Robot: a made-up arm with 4 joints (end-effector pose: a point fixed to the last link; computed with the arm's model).
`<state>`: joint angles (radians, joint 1 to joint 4).
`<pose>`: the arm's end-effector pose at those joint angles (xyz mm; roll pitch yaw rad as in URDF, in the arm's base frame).
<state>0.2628 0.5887 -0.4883 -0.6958</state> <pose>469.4 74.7 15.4 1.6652 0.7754 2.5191</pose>
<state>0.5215 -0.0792 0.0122 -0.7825</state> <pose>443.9 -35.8 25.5 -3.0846 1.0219 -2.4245</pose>
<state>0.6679 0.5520 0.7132 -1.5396</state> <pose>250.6 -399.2 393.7 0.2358 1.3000 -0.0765</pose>
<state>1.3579 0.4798 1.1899 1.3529</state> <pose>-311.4 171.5 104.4 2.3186 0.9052 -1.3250</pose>
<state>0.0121 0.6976 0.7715 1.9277</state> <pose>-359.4 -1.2 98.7 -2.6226 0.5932 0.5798</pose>
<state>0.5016 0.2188 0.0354 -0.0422</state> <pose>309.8 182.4 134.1 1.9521 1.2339 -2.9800</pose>
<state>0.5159 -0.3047 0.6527 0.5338</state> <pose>-81.9 277.7 52.5 2.9002 0.9362 -1.1579</pose>
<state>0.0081 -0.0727 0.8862 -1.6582</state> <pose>114.1 -239.1 604.0 -0.0130 0.6883 -0.0657</pose>
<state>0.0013 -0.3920 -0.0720 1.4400</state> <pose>-222.4 138.1 219.5 1.5272 1.1716 -1.7597</pose>
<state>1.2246 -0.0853 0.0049 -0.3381</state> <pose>181.3 -115.9 -246.0 2.7831 0.3378 -2.6067</pose>
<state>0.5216 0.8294 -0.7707 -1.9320</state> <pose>196.2 -300.6 -310.7 3.0273 0.3542 2.5709</pose>
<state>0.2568 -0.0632 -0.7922 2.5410</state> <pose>-12.1 -272.3 389.5 -0.7086 0.5695 -3.0415</pose>
